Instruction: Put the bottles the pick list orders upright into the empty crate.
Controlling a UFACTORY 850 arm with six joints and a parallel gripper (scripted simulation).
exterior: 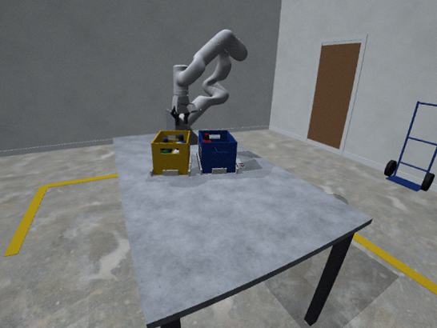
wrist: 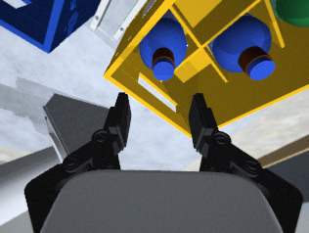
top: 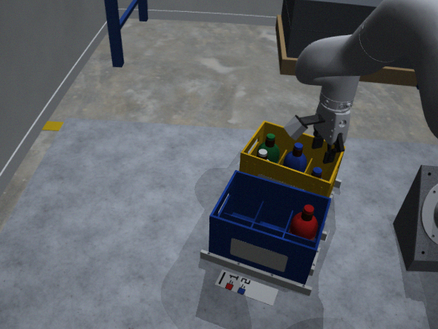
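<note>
My gripper is now 160 mm above the yellow crate, 80 mm to the left of it and 60 mm short of it. The rest, counted from my hand: white-capped bottle: 160 mm ahead, 150 mm below, 80 mm to the right; red-label bottle: 150 mm to the left, 150 mm below, 50 mm ahead; green bottle: 150 mm to the right, 150 mm below, 130 mm ahead.
</note>
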